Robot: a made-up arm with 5 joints.
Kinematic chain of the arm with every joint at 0, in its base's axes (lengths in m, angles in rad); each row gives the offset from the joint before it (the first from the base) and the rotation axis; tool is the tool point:
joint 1: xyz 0 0.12 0.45 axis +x
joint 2: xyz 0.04 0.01 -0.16 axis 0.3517 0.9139 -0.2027
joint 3: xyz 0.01 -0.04 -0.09 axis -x
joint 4: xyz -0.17 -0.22 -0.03 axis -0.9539 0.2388 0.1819
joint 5: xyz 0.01 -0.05 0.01 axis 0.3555 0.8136 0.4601
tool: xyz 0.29 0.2 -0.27
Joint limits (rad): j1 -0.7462..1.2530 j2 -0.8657..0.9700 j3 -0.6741..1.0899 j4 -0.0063..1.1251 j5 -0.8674..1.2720
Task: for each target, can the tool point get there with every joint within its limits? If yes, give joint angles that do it. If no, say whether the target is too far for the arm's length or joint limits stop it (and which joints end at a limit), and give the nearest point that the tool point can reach.
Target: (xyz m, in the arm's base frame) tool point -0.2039 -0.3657 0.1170
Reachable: yes | joints -0.3851 0.6605 0.6281 0.5575 0.2142
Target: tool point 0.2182 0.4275 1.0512
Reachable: no: joint limits stop it (at a limit: joint 1, joint 2, joint 4, joint 5) | nearest point 0.1682 0.1732 0.6590 | short by 0.470 m
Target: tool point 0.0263 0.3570 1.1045
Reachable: no: joint limits stop it (at a limit: joint 1, joint 2, joint 3, joint 4) | nearest point -0.2017 0.3600 0.6963 | short by 0.468 m
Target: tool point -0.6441 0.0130 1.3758
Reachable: no: too far | nearest point -0.3754 -0.1034 0.7576 | short by 0.684 m
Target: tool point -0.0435 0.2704 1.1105
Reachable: no: joint limits stop it (at a limit: joint 1, joint 2, joint 3, joint 4) | nearest point -0.2175 0.3092 0.7015 | short by 0.446 m
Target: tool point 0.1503 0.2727 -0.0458
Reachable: yes | joints 1.0605 0.4872 0.9184 0.4367 -0.3785
